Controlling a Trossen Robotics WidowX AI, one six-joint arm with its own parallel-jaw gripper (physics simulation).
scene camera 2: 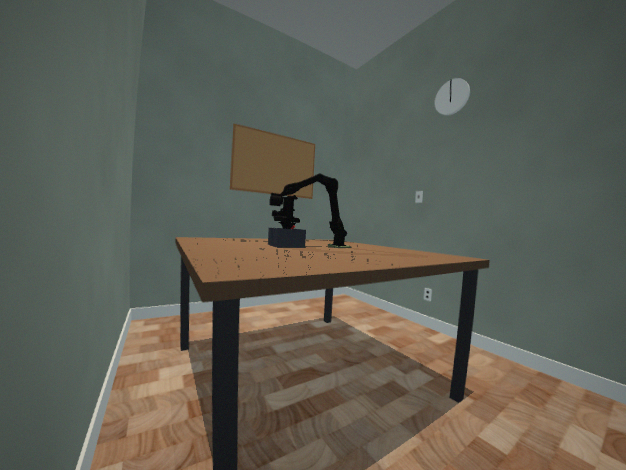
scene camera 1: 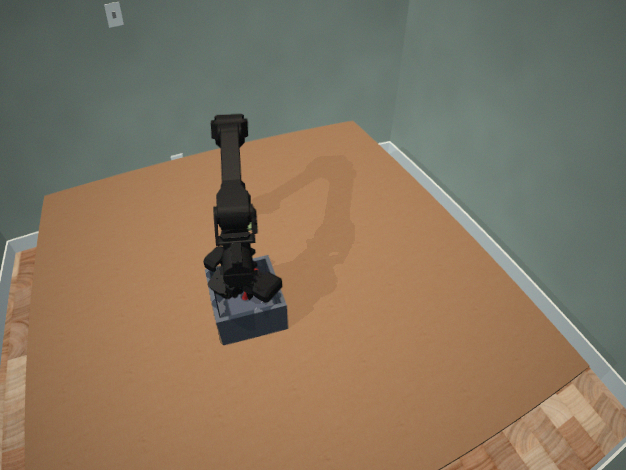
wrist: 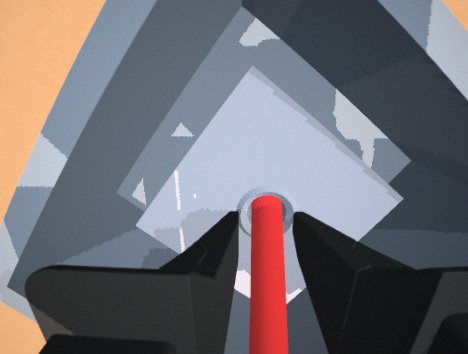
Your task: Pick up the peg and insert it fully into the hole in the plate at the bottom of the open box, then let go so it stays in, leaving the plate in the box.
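Seen in the pictures: gripper, fingertip midpoint: (scene camera 1: 246,295) (wrist: 265,220); arm's base at its link origin: (scene camera 2: 338,245).
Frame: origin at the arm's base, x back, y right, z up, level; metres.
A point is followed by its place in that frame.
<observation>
The red peg (wrist: 268,280) @(z 0.074, x -0.302, y 0.104 m) (scene camera 1: 245,296) @(z 0.052, x -0.310, y 0.118 m) runs between my fingers, with a gap on each side. In the wrist view its far end lies over the hole (wrist: 291,210) @(z 0.048, x -0.298, y 0.124 m), within the ring-shaped rim; how deep it sits cannot be told. The pale square plate (wrist: 260,130) @(z 0.046, x -0.325, y 0.151 m) lies on the floor of the open blue-grey box (wrist: 125,125) @(z 0.055, x -0.375, y 0.133 m) (scene camera 1: 253,323) @(z 0.048, x -0.384, y 0.138 m) (scene camera 2: 287,237) @(z 0.041, x -0.351, y 0.047 m), turned a little against its walls. My gripper (wrist: 265,220) @(z 0.050, x -0.307, y 0.115 m) is partly open and holds nothing. It points down over the box, and the arm hides much of the box in scene camera 1.
The box walls rise around the plate and the fingers. The box stands on the brown table top (scene camera 1: 384,323) @(z -0.012, x -0.522, y -0.143 m) (scene camera 2: 353,260) @(z -0.012, x -0.381, y -0.416 m). The arm's base (scene camera 2: 339,242) @(z 0.018, x -0.020, y -0.022 m) stands on the table beside the box, to its right in scene camera 2.
</observation>
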